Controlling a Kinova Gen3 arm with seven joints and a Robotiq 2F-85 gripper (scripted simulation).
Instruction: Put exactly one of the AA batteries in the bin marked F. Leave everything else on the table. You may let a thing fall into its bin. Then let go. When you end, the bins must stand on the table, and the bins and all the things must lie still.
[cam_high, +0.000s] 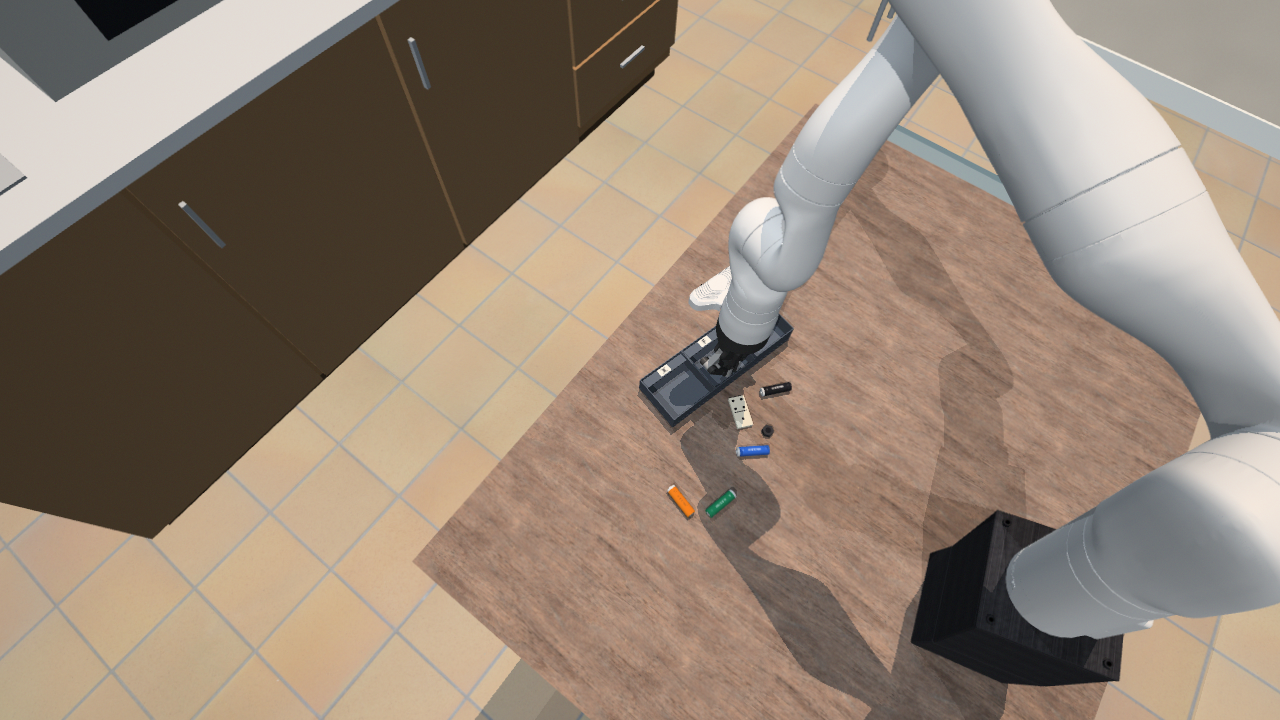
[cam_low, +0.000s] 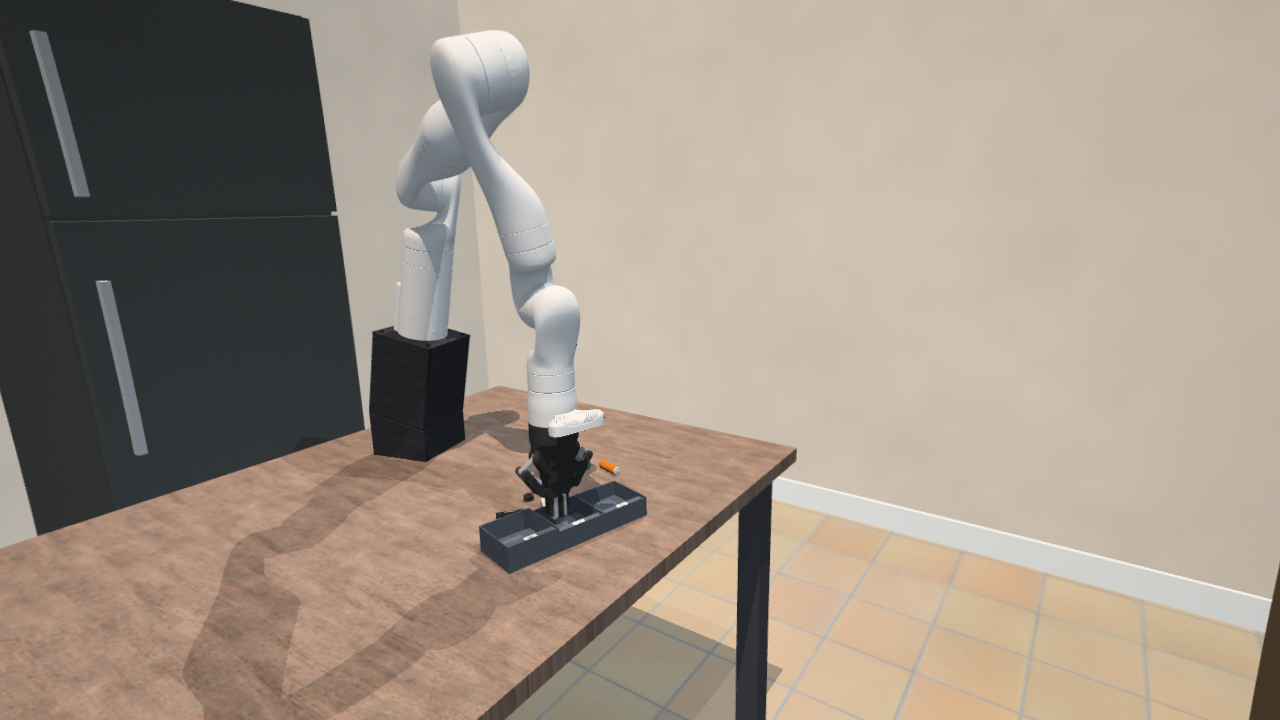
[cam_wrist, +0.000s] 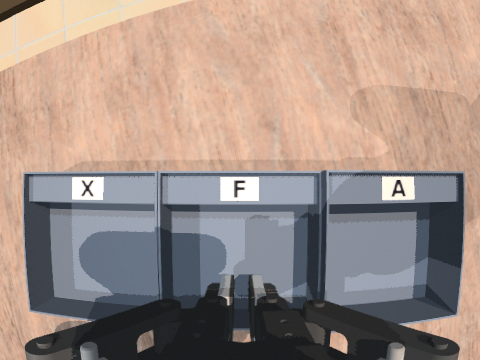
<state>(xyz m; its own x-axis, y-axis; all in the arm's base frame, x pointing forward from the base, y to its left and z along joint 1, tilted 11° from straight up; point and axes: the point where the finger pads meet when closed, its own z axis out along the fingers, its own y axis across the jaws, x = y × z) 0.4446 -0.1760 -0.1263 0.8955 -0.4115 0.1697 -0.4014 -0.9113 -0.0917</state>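
The dark bin row lies 20 mm ahead of my hand, 10 mm to the right of it and 20 mm below it. Round my hand: small black nut (100 mm behind, 60 mm to the left, 30 mm below); then white domino (40 mm behind, 50 mm to the left, 30 mm below); then black battery (80 mm behind, 10 mm to the right, 30 mm below).
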